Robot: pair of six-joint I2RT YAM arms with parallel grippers.
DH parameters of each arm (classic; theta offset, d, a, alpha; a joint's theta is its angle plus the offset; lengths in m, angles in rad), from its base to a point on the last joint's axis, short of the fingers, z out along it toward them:
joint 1: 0 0.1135 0.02 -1.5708
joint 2: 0 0 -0.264 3.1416
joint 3: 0.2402 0 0.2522 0
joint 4: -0.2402 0 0.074 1.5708
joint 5: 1.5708 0 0 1.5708
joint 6: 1.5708 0.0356 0 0
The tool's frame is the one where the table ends.
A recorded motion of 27 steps. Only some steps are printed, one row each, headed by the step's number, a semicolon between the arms.
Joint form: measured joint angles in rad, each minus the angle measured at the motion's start. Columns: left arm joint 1, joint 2, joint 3, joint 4, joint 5, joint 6; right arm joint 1, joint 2, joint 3, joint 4, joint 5, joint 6.
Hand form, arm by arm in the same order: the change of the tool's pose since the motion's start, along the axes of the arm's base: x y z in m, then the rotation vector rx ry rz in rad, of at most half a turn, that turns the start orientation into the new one. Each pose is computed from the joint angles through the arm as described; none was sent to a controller.
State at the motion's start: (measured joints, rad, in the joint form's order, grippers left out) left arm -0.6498 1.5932 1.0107 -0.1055 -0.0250 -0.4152; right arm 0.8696 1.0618 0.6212 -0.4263 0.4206 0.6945
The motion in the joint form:
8: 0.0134 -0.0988 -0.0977 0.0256 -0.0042 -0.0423; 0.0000 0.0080 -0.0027 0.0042 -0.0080 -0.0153
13: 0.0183 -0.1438 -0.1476 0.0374 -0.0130 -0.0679; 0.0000 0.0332 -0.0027 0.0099 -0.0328 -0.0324
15: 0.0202 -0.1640 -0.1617 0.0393 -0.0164 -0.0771; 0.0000 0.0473 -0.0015 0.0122 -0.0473 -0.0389
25: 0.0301 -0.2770 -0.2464 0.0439 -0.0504 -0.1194; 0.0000 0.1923 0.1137 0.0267 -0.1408 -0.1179
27: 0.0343 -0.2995 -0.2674 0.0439 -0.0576 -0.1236; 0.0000 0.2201 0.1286 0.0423 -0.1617 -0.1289
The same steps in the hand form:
8: -0.0165 0.0182 0.0018 -0.0410 -0.0041 0.0431; 0.0003 0.0008 -0.0022 -0.0116 0.0060 0.0159
13: -0.0249 0.0267 0.0001 -0.0575 -0.0017 0.0707; 0.0017 0.0037 -0.0068 -0.0255 0.0298 0.0439
15: -0.0279 0.0298 0.0016 -0.0668 -0.0053 0.0808; 0.0025 0.0053 -0.0092 -0.0305 0.0439 0.0577
25: -0.0457 0.0477 0.0054 -0.0996 -0.0265 0.1424; 0.0212 0.0324 -0.0037 -0.0447 0.0901 0.1746
27: -0.0494 0.0521 0.0044 -0.1000 -0.0290 0.1548; 0.0248 0.0378 -0.0047 -0.0386 0.0970 0.1962

